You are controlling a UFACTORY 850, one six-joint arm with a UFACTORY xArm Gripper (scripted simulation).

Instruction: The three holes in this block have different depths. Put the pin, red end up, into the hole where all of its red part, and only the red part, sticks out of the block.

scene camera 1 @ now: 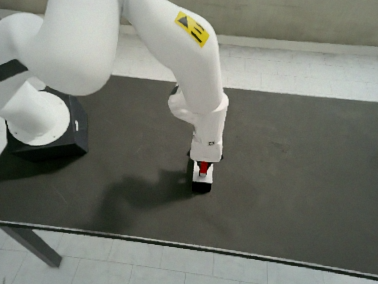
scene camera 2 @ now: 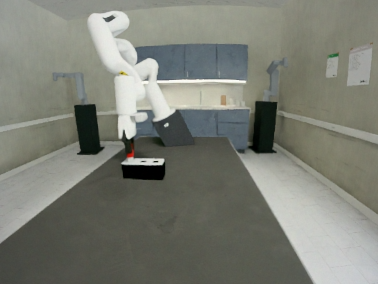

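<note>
There's a block (scene camera 2: 146, 169) that you can see here.
</note>
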